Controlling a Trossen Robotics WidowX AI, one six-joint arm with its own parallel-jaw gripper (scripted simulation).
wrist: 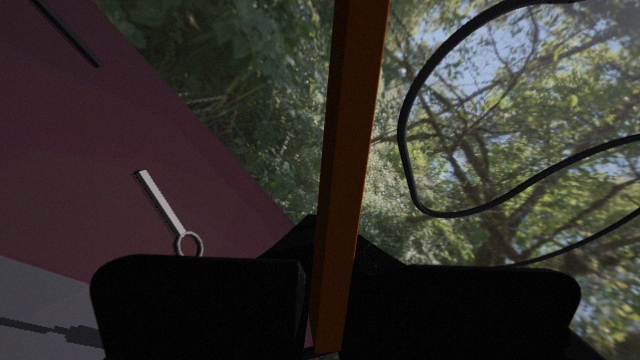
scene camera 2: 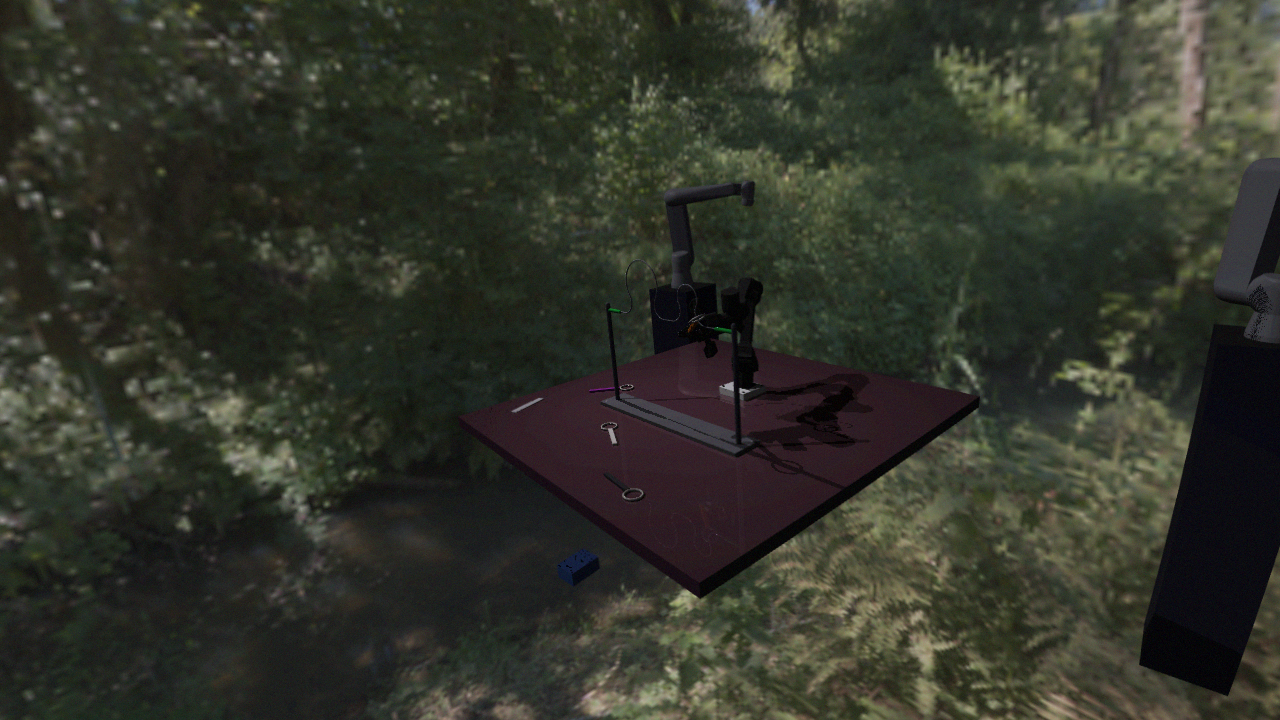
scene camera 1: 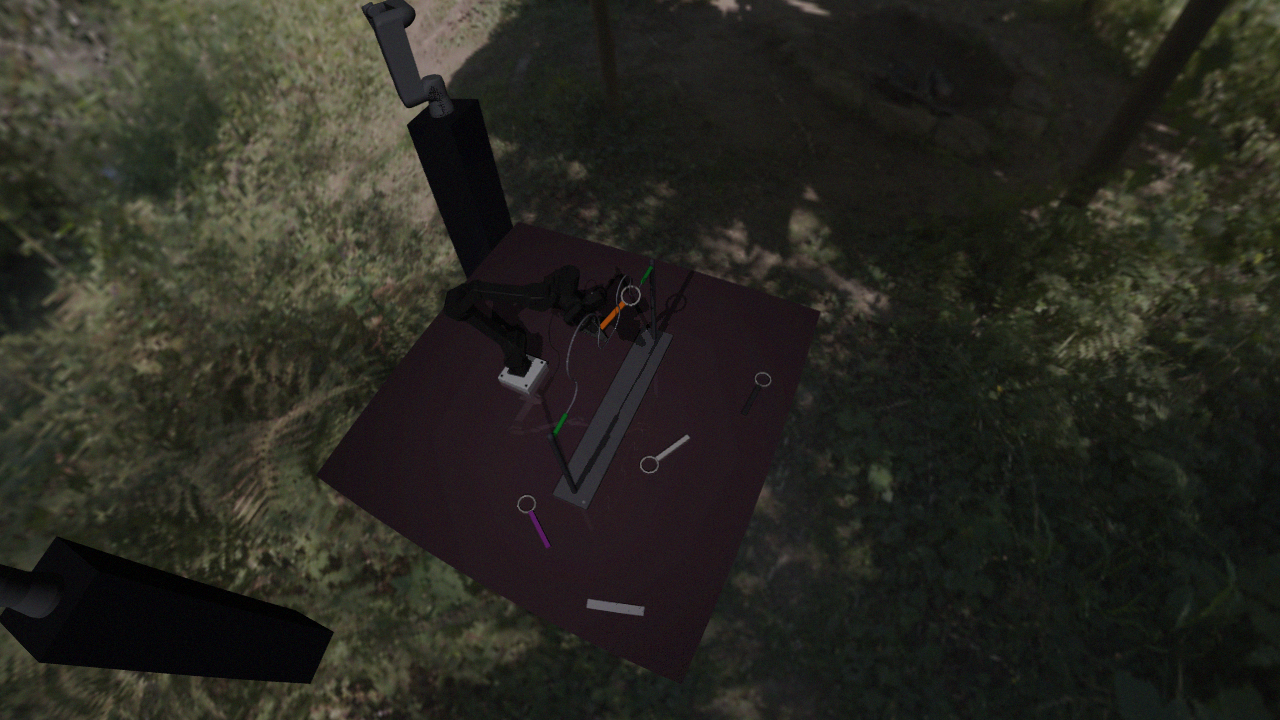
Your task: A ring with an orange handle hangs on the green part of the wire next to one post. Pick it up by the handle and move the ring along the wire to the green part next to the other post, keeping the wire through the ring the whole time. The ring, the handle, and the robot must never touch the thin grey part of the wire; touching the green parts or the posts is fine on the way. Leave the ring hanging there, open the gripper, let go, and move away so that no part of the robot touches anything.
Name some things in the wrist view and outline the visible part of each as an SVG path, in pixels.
My gripper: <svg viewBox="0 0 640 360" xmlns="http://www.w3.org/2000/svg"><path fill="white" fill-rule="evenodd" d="M357 235L341 351L338 351L339 360L607 360L569 328L582 296L579 283L570 275L546 268L406 265L361 235ZM317 215L308 214L281 240L257 258L141 254L121 256L102 265L94 273L90 281L89 296L106 354L104 360L302 360L309 314Z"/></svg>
A ring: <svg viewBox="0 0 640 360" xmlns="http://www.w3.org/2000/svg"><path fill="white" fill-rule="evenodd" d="M391 0L335 0L308 314L314 352L316 354L341 351Z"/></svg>
